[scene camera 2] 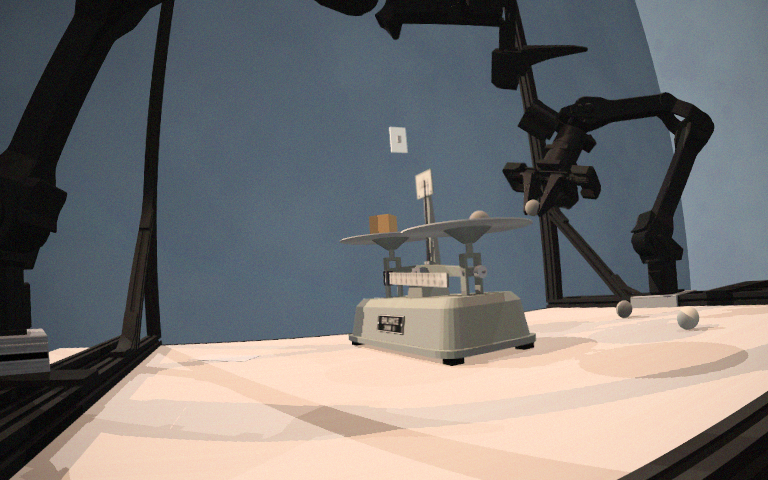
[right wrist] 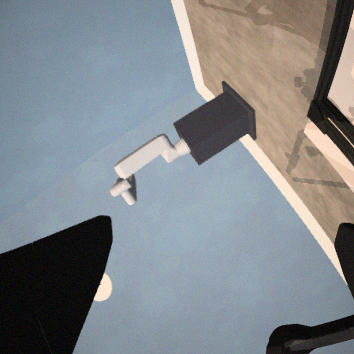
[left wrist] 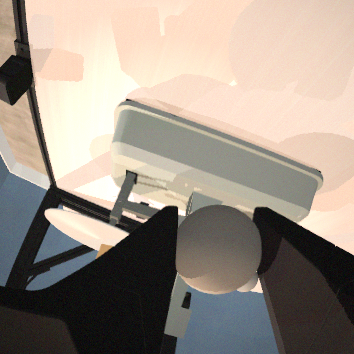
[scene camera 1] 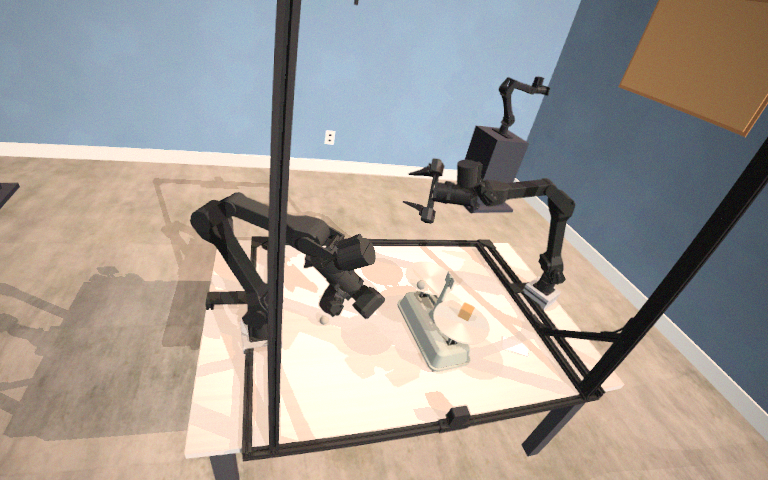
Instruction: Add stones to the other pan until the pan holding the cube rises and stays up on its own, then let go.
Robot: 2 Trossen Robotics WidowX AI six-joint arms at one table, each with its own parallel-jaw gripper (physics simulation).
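Frame: origin at the left arm's base, x ahead, y left, z up, level; centimetres.
Where they show: left gripper, fingertip midpoint: [scene camera 2: 531, 214] [left wrist: 215, 218]; right gripper, fingertip midpoint: [scene camera 2: 590, 8] [right wrist: 230, 233] [scene camera 1: 405, 187]; left arm's base at its link origin: [scene camera 2: 663, 293] [scene camera 1: 260, 331]; right arm's base at its link origin: [scene camera 1: 543, 288].
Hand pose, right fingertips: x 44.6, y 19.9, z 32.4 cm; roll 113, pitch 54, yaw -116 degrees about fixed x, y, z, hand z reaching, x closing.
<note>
Things, the pixels of their top centre, and the offset from my right fingertips. Level surfaces: height alone.
- grey-green balance at its top centre: [left wrist: 164, 332] [scene camera 2: 418, 171] [scene camera 1: 453, 275] dx +4.6, dy -28.5, dz -11.3 cm
- orange cube at its top centre: [left wrist: 109, 272] [scene camera 2: 382, 216] [scene camera 1: 468, 307] dx +6.2, dy -36.5, dz -16.0 cm
- round stone at its top centre: [left wrist: 205, 292] [scene camera 2: 532, 199] dx -19.6, dy -30.9, dz -13.6 cm
- dark stone at its top centre: [scene camera 2: 623, 300] [scene camera 1: 324, 316] dx -26.5, dy -18.4, dz -31.8 cm
- table at its surface level: dz -34.6 cm
The grey-green balance [scene camera 1: 417, 333] [scene camera 2: 436, 325] [left wrist: 215, 155] stands on the table. An orange cube [scene camera 1: 466, 311] [scene camera 2: 383, 223] [left wrist: 104, 250] sits on its lower pan [scene camera 1: 447, 327] [scene camera 2: 362, 240] [left wrist: 75, 225]. The other pan [scene camera 2: 509, 224] is higher and bears one pale stone [scene camera 1: 420, 284] [scene camera 2: 478, 215]. My left gripper [scene camera 2: 535, 208] [left wrist: 215, 218] is shut on a round stone [scene camera 2: 531, 207] [left wrist: 218, 255], beside that pan's outer edge in scene camera 2; its fingertips are hidden in scene camera 1. My right gripper [scene camera 1: 408, 187] [right wrist: 230, 233] is open and empty, high behind the balance in scene camera 1.
A dark stone [scene camera 2: 624, 308] and a pale stone [scene camera 2: 688, 318] lie on the table [scene camera 2: 271, 452] at the right in scene camera 2. A stone [scene camera 1: 323, 319] also shows below the left arm in scene camera 1. A black frame [scene camera 1: 373, 443] edges the table, with tall posts.
</note>
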